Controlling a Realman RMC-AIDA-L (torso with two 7-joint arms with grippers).
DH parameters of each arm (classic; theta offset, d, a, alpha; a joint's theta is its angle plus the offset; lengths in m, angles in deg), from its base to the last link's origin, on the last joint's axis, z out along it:
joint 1: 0 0.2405 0 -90
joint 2: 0 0 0 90
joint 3: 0 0.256 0 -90
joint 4: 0 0 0 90
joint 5: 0 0.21 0 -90
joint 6: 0 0 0 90
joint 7: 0 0.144 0 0
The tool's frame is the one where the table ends.
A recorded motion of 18 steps. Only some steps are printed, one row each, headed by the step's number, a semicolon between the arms.
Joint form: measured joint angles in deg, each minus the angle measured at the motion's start. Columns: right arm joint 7, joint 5, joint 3, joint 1, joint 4, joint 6, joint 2; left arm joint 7, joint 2, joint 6, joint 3, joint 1, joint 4, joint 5.
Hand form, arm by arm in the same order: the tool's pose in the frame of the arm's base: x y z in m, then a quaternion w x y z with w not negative. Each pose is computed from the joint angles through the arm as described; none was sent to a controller.
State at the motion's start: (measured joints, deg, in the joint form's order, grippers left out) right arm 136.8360 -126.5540 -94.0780 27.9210 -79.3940 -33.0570 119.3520; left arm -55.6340 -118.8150 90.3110 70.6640 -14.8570 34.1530 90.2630
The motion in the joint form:
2: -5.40 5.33 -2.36 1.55 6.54 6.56 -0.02; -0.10 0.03 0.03 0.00 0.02 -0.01 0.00
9: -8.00 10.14 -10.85 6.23 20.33 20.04 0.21; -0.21 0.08 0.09 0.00 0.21 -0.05 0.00
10: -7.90 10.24 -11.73 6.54 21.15 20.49 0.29; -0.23 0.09 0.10 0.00 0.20 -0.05 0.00
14: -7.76 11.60 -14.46 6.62 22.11 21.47 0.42; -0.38 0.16 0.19 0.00 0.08 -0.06 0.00
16: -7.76 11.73 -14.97 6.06 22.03 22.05 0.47; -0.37 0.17 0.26 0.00 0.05 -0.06 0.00
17: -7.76 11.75 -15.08 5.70 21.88 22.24 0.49; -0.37 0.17 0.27 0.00 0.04 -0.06 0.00
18: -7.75 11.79 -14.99 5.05 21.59 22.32 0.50; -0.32 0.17 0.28 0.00 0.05 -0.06 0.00
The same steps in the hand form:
2: 0.1055 0.4109 -0.0277 0.38075 -0.89152 0.16633 0.18042; -0.2782 0.2371 -0.0515 0.07434 -0.95109 -0.09688 -0.28376
9: 0.1258 0.4184 -0.0708 0.39939 -0.88834 0.16802 0.15200; -0.2792 0.2360 -0.0512 0.07420 -0.95086 -0.09949 -0.28366
10: 0.1268 0.4171 -0.0755 0.39641 -0.89063 0.16699 0.14750; -0.2792 0.2360 -0.0512 0.07409 -0.95086 -0.09954 -0.28366
14: 0.1278 0.4102 -0.0872 0.38455 -0.89619 0.16834 0.14361; -0.2789 0.2365 -0.0507 0.07303 -0.95091 -0.09956 -0.28378
16: 0.1303 0.4082 -0.0884 0.38595 -0.89518 0.17039 0.14375; -0.2787 0.2366 -0.0506 0.07256 -0.95090 -0.09905 -0.28409
17: 0.1317 0.4073 -0.0883 0.38695 -0.89438 0.17195 0.14420; -0.2787 0.2366 -0.0506 0.07247 -0.95090 -0.09894 -0.28415
18: 0.1345 0.4061 -0.0874 0.38863 -0.89267 0.17633 0.14495; -0.2787 0.2365 -0.0506 0.07256 -0.95093 -0.09859 -0.28416

